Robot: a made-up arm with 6 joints. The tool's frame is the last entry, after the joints. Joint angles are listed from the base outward.
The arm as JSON. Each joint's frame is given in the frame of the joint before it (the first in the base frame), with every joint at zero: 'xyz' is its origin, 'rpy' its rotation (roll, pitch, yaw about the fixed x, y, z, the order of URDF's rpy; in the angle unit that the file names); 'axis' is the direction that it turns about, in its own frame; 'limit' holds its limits. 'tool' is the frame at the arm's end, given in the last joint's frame.
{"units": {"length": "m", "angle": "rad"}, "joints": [
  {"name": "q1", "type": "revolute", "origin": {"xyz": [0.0, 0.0, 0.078], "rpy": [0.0, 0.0, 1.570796]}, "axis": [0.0, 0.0, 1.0], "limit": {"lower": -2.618, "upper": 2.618}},
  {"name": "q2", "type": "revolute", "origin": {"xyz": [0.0, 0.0, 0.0], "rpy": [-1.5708, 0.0, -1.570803]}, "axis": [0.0, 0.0, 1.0], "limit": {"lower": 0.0, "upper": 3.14}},
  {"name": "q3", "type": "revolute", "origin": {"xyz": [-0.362, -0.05, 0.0], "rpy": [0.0, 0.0, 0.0]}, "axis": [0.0, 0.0, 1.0], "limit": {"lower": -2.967, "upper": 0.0}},
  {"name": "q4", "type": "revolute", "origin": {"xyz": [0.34, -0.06, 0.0], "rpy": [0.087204, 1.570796, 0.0]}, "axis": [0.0, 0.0, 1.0], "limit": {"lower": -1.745, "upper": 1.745}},
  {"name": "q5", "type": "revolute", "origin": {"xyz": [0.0, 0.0, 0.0], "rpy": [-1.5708, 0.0, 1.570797]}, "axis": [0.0, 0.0, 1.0], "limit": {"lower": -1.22, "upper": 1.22}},
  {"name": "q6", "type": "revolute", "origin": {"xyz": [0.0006, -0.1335, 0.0], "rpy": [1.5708, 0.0, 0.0]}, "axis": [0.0, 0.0, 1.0], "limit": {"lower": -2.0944, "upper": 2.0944}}
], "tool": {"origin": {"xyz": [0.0, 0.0, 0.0], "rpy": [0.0, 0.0, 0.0]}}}
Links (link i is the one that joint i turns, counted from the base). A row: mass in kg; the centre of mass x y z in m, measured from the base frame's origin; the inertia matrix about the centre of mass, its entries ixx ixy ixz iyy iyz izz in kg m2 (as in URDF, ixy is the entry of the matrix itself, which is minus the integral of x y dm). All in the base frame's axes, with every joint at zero. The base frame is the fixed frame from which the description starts. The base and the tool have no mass.
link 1: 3.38; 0.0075 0.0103 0.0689; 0.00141 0 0 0.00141 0 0.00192
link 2: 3.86; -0.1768 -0.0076 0.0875; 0.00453 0 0.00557 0.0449 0 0.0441
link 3: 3.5; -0.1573 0.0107 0.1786; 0.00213 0 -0.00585 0.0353 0 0.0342
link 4: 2.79; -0.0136 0.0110 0.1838; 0.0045 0 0.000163 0.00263 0 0.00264
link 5: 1.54; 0.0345 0.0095 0.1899; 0.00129 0 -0.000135 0.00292 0 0.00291
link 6: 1.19; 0.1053 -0.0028 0.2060; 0.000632 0 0.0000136 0.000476 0 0.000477
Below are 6 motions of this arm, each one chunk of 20 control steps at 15 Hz.
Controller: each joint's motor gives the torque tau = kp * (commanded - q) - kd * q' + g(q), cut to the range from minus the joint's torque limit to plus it. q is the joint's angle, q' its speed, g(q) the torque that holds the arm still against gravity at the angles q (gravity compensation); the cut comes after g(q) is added. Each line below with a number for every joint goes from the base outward.
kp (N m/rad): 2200 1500 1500 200 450 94
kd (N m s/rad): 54 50 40 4.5 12 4.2
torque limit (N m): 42 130 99 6.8 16 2.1
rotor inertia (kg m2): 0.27 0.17 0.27 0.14 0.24 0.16
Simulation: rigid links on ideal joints. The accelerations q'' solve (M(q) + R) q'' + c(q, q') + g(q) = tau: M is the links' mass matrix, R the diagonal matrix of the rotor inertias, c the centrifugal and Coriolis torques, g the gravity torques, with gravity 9.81 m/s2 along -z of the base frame. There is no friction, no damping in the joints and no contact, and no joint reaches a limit. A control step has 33 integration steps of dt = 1/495 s. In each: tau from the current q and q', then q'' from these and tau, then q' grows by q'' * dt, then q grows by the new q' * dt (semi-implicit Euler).
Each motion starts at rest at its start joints. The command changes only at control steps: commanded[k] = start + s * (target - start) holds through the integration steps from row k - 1 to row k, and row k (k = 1, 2, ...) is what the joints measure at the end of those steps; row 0 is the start. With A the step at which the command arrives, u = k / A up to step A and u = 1 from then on. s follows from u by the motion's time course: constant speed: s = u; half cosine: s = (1 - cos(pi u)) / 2; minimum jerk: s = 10 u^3 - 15 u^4 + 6 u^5; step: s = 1 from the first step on.
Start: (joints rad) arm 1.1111 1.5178 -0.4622 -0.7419 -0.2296 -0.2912
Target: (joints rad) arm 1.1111 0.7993 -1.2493 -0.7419 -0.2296 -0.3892
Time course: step
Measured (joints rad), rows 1 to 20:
1: 1.1110 1.3325 -0.5635 -0.7515 -0.2131 -0.3242
2: 1.1096 0.9769 -0.9345 -0.7476 -0.2161 -0.3870
3: 1.1110 0.7993 -1.4670 -0.7268 -0.2431 -0.4000
4: 1.1122 0.7149 -1.7104 -0.7274 -0.2461 -0.3884
5: 1.1123 0.6300 -1.5861 -0.7318 -0.2438 -0.3846
6: 1.1117 0.6367 -1.2721 -0.7386 -0.2349 -0.3869
7: 1.1102 0.8391 -1.2275 -0.7479 -0.2216 -0.3900
8: 1.1102 0.8611 -1.2168 -0.7484 -0.2185 -0.3911
9: 1.1112 0.8019 -1.2522 -0.7413 -0.2302 -0.3900
10: 1.1115 0.7779 -1.2629 -0.7380 -0.2346 -0.3885
11: 1.1112 0.7930 -1.2518 -0.7417 -0.2304 -0.3886
12: 1.1110 0.8057 -1.2450 -0.7432 -0.2280 -0.3893
13: 1.1110 0.8032 -1.2473 -0.7423 -0.2289 -0.3895
14: 1.1111 0.7979 -1.2504 -0.7415 -0.2300 -0.3892
15: 1.1111 0.7975 -1.2503 -0.7417 -0.2300 -0.3891
16: 1.1111 0.7994 -1.2491 -0.7420 -0.2295 -0.3892
17: 1.1111 0.8000 -1.2489 -0.7420 -0.2295 -0.3892
18: 1.1111 0.7994 -1.2493 -0.7419 -0.2296 -0.3892
19: 1.1111 0.7991 -1.2494 -0.7419 -0.2297 -0.3892
20: 1.1111 0.7992 -1.2494 -0.7419 -0.2296 -0.3892

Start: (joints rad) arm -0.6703 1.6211 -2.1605 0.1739 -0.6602 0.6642
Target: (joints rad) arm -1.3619 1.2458 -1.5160 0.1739 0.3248 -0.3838
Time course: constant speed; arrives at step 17
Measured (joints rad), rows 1 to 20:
1: -0.7124 1.6009 -2.1234 0.1722 -0.6005 0.6354
2: -0.7553 1.5802 -2.0846 0.1760 -0.5399 0.5659
3: -0.7952 1.5583 -2.0466 0.1743 -0.4825 0.4903
4: -0.8360 1.5355 -2.0089 0.1743 -0.4246 0.4259
5: -0.8766 1.5128 -1.9711 0.1745 -0.3667 0.3672
6: -0.9172 1.4907 -1.9330 0.1743 -0.3087 0.3070
7: -0.9578 1.4689 -1.8948 0.1742 -0.2507 0.2451
8: -0.9985 1.4469 -1.8567 0.1741 -0.1927 0.1830
9: -1.0391 1.4247 -1.8187 0.1739 -0.1347 0.1213
10: -1.0797 1.4025 -1.7807 0.1738 -0.0767 0.0597
11: -1.1203 1.3803 -1.7427 0.1737 -0.0187 -0.0019
12: -1.1609 1.3582 -1.7046 0.1735 0.0393 -0.0635
13: -1.2015 1.3361 -1.6665 0.1734 0.0973 -0.1252
14: -1.2421 1.3139 -1.6285 0.1732 0.1552 -0.1868
15: -1.2826 1.2918 -1.5905 0.1731 0.2132 -0.2485
16: -1.3232 1.2696 -1.5525 0.1729 0.2712 -0.3102
17: -1.3638 1.2475 -1.5144 0.1728 0.3292 -0.3718
18: -1.3619 1.2468 -1.5149 0.1726 0.3266 -0.3938
19: -1.3619 1.2454 -1.5164 0.1747 0.3241 -0.3875
20: -1.3619 1.2451 -1.5164 0.1738 0.3248 -0.3827

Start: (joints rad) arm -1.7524 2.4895 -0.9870 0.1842 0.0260 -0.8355
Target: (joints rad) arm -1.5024 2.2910 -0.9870 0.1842 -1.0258 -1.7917
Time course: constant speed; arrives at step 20
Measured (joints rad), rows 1 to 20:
1: -1.7392 2.4823 -0.9855 0.1839 -0.0274 -0.8616
2: -1.7255 2.4700 -0.9877 0.1841 -0.0831 -0.9166
3: -1.7135 2.4590 -0.9881 0.1842 -0.1353 -0.9718
4: -1.7009 2.4498 -0.9875 0.1841 -0.1876 -1.0199
5: -1.6884 2.4402 -0.9873 0.1840 -0.2401 -1.0663
6: -1.6759 2.4301 -0.9875 0.1841 -0.2928 -1.1137
7: -1.6634 2.4200 -0.9876 0.1841 -0.3454 -1.1617
8: -1.6509 2.4101 -0.9875 0.1840 -0.3980 -1.2097
9: -1.6384 2.4002 -0.9875 0.1840 -0.4506 -1.2575
10: -1.6259 2.3903 -0.9875 0.1840 -0.5032 -1.3053
11: -1.6134 2.3803 -0.9875 0.1840 -0.5557 -1.3531
12: -1.6009 2.3704 -0.9875 0.1840 -0.6083 -1.4009
13: -1.5884 2.3605 -0.9874 0.1840 -0.6609 -1.4487
14: -1.5759 2.3505 -0.9874 0.1839 -0.7135 -1.4965
15: -1.5634 2.3406 -0.9874 0.1839 -0.7661 -1.5443
16: -1.5509 2.3307 -0.9874 0.1839 -0.8187 -1.5921
17: -1.5384 2.3207 -0.9874 0.1839 -0.8713 -1.6400
18: -1.5259 2.3108 -0.9874 0.1839 -0.9239 -1.6878
19: -1.5134 2.3009 -0.9874 0.1839 -0.9765 -1.7356
20: -1.5009 2.2909 -0.9874 0.1839 -1.0291 -1.7834

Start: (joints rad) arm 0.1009 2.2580 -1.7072 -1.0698 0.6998 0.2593
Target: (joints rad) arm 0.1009 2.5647 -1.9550 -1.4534 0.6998 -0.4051
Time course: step
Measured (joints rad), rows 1 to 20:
1: 0.1010 2.4659 -1.9723 -1.1603 0.6996 0.2301
2: 0.1026 2.5812 -1.9458 -1.4494 0.6952 0.1435
3: 0.0995 2.6301 -1.9355 -1.5441 0.6990 -0.0064
4: 0.0992 2.6021 -1.9398 -1.4296 0.6989 -0.2200
5: 0.1018 2.5586 -1.9599 -1.4235 0.7000 -0.4455
6: 0.1019 2.5436 -1.9662 -1.4709 0.7000 -0.6142
7: 0.1004 2.5547 -1.9593 -1.4550 0.7002 -0.7253
8: 0.1005 2.5697 -1.9518 -1.4500 0.6997 -0.7801
9: 0.1011 2.5728 -1.9510 -1.4517 0.6995 -0.7792
10: 0.1010 2.5669 -1.9542 -1.4530 0.6997 -0.7224
11: 0.1008 2.5620 -1.9566 -1.4544 0.6999 -0.6093
12: 0.1009 2.5621 -1.9563 -1.4541 0.6999 -0.4502
13: 0.1009 2.5645 -1.9550 -1.4533 0.6998 -0.3313
14: 0.1009 2.5659 -1.9544 -1.4530 0.6998 -0.2728
15: 0.1009 2.5654 -1.9547 -1.4532 0.6998 -0.2747
16: 0.1009 2.5645 -1.9552 -1.4535 0.6998 -0.3368
17: 0.1009 2.5642 -1.9552 -1.4535 0.6998 -0.4104
18: 0.1009 2.5646 -1.9550 -1.4534 0.6998 -0.4296
19: 0.1009 2.5649 -1.9549 -1.4533 0.6998 -0.4110
20: 0.1009 2.5649 -1.9549 -1.4534 0.6998 -0.4020

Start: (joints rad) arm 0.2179 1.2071 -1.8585 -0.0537 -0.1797 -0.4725
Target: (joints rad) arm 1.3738 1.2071 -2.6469 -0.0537 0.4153 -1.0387
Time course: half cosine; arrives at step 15
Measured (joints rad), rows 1 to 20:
1: 0.2304 1.2085 -1.8664 -0.0538 -0.1726 -0.4766
2: 0.2674 1.2104 -1.8909 -0.0540 -0.1524 -0.4916
3: 0.3269 1.2104 -1.9322 -0.0539 -0.1207 -0.5192
4: 0.4062 1.2088 -1.9880 -0.0536 -0.0788 -0.5573
5: 0.5022 1.2073 -2.0551 -0.0533 -0.0284 -0.6037
6: 0.6111 1.2064 -2.1304 -0.0529 0.0285 -0.6567
7: 0.7281 1.2055 -2.2109 -0.0526 0.0895 -0.7143
8: 0.8484 1.2043 -2.2935 -0.0523 0.1516 -0.7739
9: 0.9667 1.2027 -2.3747 -0.0521 0.2123 -0.8328
10: 1.0779 1.2011 -2.4507 -0.0522 0.2688 -0.8884
11: 1.1769 1.2001 -2.5179 -0.0524 0.3188 -0.9382
12: 1.2593 1.1999 -2.5733 -0.0527 0.3600 -0.9797
13: 1.3213 1.2004 -2.6147 -0.0531 0.3906 -1.0112
14: 1.3600 1.2013 -2.6402 -0.0533 0.4093 -1.0315
15: 1.3735 1.2023 -2.6488 -0.0534 0.4151 -1.0399
16: 1.3738 1.2048 -2.6479 -0.0536 0.4150 -1.0400
17: 1.3738 1.2080 -2.6463 -0.0538 0.4154 -1.0387
18: 1.3738 1.2091 -2.6459 -0.0538 0.4156 -1.0385
19: 1.3738 1.2081 -2.6465 -0.0537 0.4154 -1.0387
20: 1.3738 1.2067 -2.6471 -0.0537 0.4152 -1.0387

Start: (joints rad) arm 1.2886 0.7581 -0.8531 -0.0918 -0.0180 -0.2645
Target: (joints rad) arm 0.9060 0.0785 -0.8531 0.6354 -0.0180 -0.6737
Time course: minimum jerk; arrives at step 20
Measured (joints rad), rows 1 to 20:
1: 1.2882 0.7574 -0.8530 -0.0909 -0.0180 -0.2648
2: 1.2853 0.7530 -0.8528 -0.0850 -0.0178 -0.2671
3: 1.2784 0.7412 -0.8527 -0.0708 -0.0177 -0.2733
4: 1.2665 0.7202 -0.8528 -0.0466 -0.0177 -0.2850
5: 1.2491 0.6894 -0.8531 -0.0119 -0.0178 -0.3026
6: 1.2264 0.6489 -0.8535 0.0330 -0.0178 -0.3260
7: 1.1990 0.5999 -0.8538 0.0865 -0.0180 -0.3548
8: 1.1676 0.5438 -0.8542 0.1472 -0.0181 -0.3879
9: 1.1334 0.4828 -0.8546 0.2129 -0.0183 -0.4242
10: 1.0977 0.4192 -0.8549 0.2811 -0.0184 -0.4623
11: 1.0620 0.3556 -0.8551 0.3490 -0.0185 -0.5008
12: 1.0275 0.2944 -0.8552 0.4139 -0.0185 -0.5380
13: 0.9958 0.2381 -0.8552 0.4732 -0.0184 -0.5725
14: 0.9680 0.1888 -0.8551 0.5247 -0.0184 -0.6029
15: 0.9451 0.1481 -0.8549 0.5666 -0.0183 -0.6283
16: 0.9277 0.1169 -0.8546 0.5983 -0.0183 -0.6481
17: 0.9158 0.0955 -0.8543 0.6195 -0.0182 -0.6619
18: 0.9090 0.0833 -0.8540 0.6312 -0.0182 -0.6701
19: 0.9063 0.0785 -0.8537 0.6354 -0.0181 -0.6736
20: 0.9060 0.0781 -0.8533 0.6355 -0.0181 -0.6741

